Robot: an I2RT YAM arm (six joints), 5 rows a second.
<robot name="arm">
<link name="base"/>
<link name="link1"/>
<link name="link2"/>
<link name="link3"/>
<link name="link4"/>
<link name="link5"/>
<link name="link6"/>
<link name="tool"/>
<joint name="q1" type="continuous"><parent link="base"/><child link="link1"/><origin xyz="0 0 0.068"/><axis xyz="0 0 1"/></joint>
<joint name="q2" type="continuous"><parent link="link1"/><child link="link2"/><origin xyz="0.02 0.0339 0.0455"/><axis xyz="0 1 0"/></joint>
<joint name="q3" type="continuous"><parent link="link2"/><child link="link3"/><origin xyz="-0.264 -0.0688 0"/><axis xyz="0 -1 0"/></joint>
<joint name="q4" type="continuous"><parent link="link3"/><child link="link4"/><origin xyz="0.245 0.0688 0.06"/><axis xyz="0 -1 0"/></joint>
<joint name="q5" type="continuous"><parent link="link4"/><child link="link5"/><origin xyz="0.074 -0.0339 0.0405"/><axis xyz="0 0 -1"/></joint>
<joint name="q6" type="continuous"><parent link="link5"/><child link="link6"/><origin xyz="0.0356 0 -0.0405"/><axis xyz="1 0 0"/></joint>
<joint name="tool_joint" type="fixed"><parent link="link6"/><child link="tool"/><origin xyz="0 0 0" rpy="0 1.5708 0"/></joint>
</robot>
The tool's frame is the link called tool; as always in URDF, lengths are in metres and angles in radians. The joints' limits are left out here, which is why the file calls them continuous.
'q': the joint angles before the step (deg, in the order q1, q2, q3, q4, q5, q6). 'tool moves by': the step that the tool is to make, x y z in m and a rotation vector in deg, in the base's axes. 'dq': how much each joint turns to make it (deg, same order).
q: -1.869, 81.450, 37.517, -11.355, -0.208, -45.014
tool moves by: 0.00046, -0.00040, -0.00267, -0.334, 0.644, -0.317
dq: -0.022, 0.633, -0.001, 0.001, 0.460, 0.043
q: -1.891, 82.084, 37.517, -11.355, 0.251, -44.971
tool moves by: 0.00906, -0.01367, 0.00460, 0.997, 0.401, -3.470
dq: -2.884, 1.791, 2.864, -1.531, -0.481, 1.028
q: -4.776, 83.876, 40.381, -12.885, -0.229, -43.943
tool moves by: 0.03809, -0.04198, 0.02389, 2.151, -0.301, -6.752
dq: -7.279, 7.060, 12.765, -5.705, -2.099, 0.764
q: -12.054, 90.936, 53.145, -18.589, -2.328, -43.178
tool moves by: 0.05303, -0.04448, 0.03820, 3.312, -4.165, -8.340
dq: -5.071, 9.485, 18.797, -5.836, -1.574, 5.136
